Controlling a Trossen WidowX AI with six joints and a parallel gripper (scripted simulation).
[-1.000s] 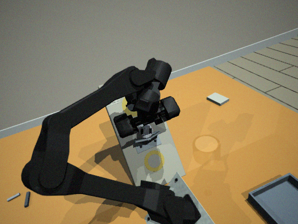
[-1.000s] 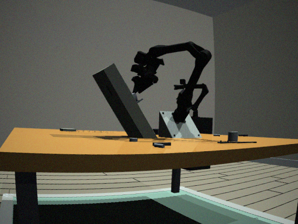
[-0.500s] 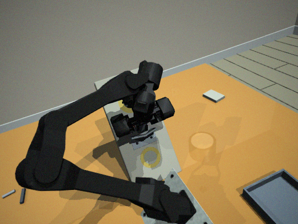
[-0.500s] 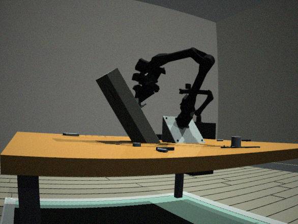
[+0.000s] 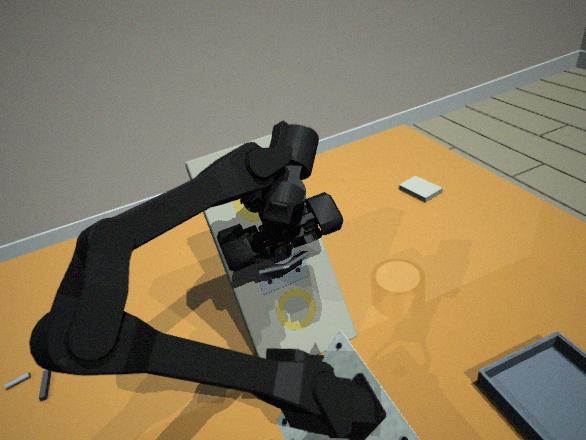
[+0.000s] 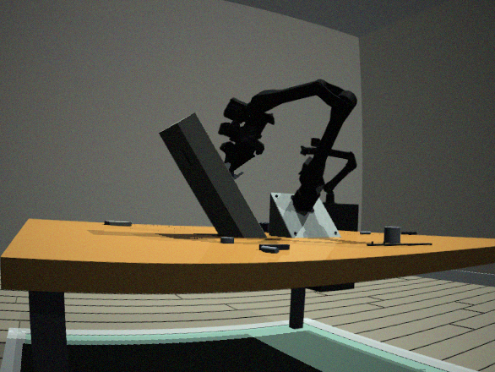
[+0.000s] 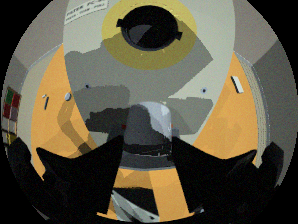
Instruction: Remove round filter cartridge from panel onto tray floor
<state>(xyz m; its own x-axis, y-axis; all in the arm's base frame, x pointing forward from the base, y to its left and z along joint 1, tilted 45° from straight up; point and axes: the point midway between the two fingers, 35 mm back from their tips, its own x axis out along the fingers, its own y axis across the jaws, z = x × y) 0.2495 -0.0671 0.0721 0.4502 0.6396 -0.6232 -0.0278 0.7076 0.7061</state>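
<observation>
The ledge lies 4 cm below my gripper tip. Round my gripper tip: round filter cartridge (right at my gripper tip); panel (5 cm ahead, 2 cm below); grey disc (11 cm ahead, 29 cm to the left, 18 cm below).
</observation>
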